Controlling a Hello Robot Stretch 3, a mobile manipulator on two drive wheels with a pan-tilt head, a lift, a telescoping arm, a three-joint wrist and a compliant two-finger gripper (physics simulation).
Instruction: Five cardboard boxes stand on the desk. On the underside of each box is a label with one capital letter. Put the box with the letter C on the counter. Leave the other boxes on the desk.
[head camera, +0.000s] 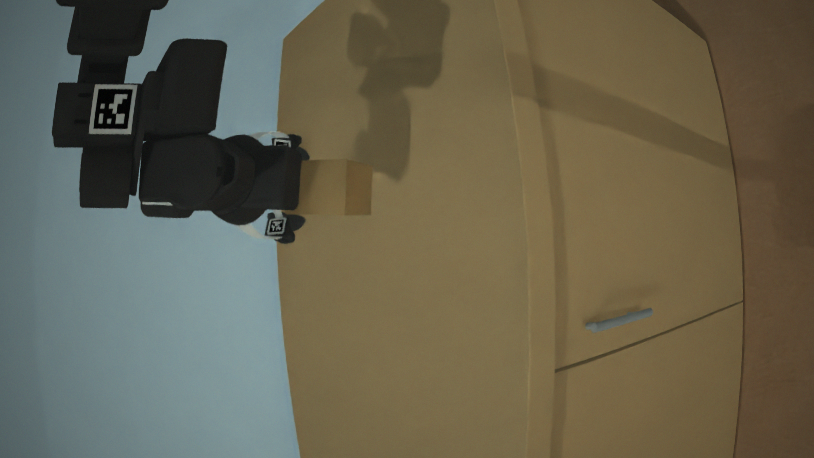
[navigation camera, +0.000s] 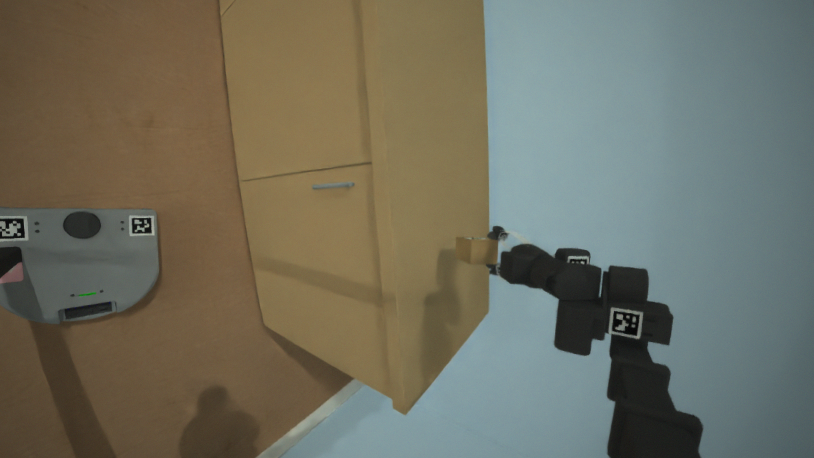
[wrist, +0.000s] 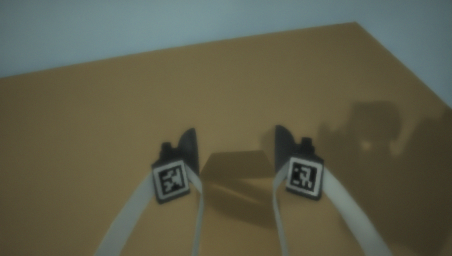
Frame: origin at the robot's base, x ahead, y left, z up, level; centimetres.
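Where they show: gripper, between the fingertips: (navigation camera: 492, 249) (wrist: 235, 145); robot's base, origin of its link: (navigation camera: 83, 223).
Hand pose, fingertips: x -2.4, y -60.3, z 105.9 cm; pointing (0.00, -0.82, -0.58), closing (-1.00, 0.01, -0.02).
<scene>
Things, the pixels of their top centre, and the offset from my fingertips. "spot": a spot on its surface instead. Level surfaces: height alone.
- cardboard box, centre of its top: (wrist: 236, 164) (head camera: 282, 187) (navigation camera: 499, 251) dx +0.0, dy +3.2, dz +2.4 cm
- counter, height of its surface: dz -15.0 cm
- grey handle, a spot on its surface: (head camera: 619, 320) (navigation camera: 335, 186) spot: dx +13.4, dy +20.4, dz -29.9 cm
- brown floor, height of its surface: dz -105.9 cm
A cardboard box (head camera: 324, 187) (navigation camera: 478, 251) (wrist: 237, 166) sits between the two fingertips. My gripper (head camera: 296, 189) (navigation camera: 495, 250) (wrist: 235, 145) is shut on it, over the back part of the counter (head camera: 426, 284) (navigation camera: 438, 113) (wrist: 100, 125). Whether the box's lower side touches the counter top, I cannot tell. A thin strip of a white label shows along one side of the box in the navigation view; its letter is not readable. The gripper body covers part of the box in the head view. The desk and the other boxes do not show.
A blue wall (head camera: 142, 341) (navigation camera: 683, 113) stands behind the counter. The counter front has a grey handle (head camera: 619, 320) (navigation camera: 333, 185). My base (navigation camera: 113, 256) stands on the brown floor (navigation camera: 142, 113) in front. Shadows of the arm and gripper fall across the counter.
</scene>
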